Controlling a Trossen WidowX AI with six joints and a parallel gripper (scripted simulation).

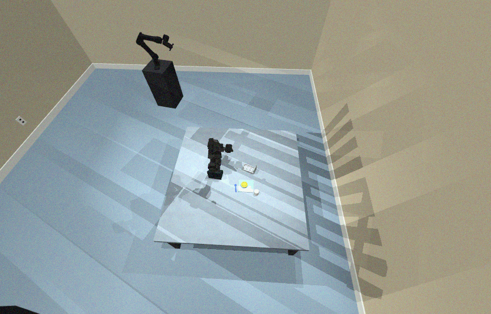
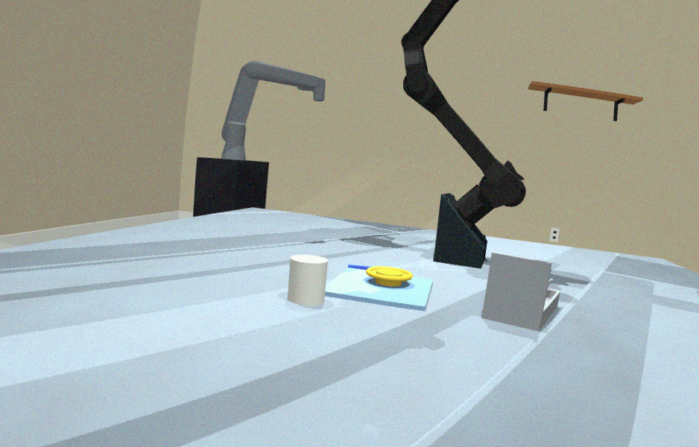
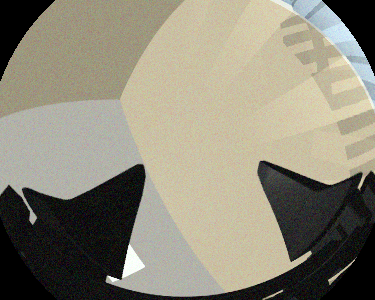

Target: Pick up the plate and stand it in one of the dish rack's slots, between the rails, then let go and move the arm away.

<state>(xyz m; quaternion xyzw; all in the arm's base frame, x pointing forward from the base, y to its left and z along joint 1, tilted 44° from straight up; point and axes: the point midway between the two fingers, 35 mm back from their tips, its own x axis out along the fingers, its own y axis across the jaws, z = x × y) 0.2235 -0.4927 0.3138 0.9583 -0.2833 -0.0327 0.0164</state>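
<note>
The yellow plate is 80 mm ahead of my gripper tip, 110 mm to the left of it and 670 mm below it. Round my gripper tip: blue spoon (60 mm to the left, 680 mm below); then cream cup (210 mm ahead, 50 mm to the left, 660 mm below); then light blue mat (100 mm ahead, 100 mm to the left, 680 mm below).
</note>
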